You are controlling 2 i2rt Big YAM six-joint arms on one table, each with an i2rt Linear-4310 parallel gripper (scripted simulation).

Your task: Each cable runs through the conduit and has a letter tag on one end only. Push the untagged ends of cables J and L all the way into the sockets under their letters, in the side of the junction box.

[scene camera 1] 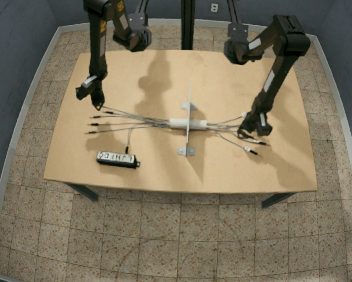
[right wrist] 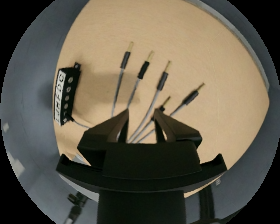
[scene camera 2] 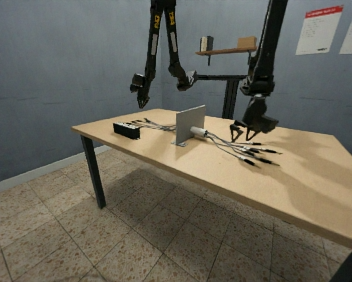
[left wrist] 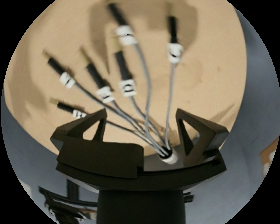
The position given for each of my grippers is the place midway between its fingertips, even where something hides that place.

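Visible here: my left gripper (left wrist: 141, 111); likewise my right gripper (right wrist: 141, 112).
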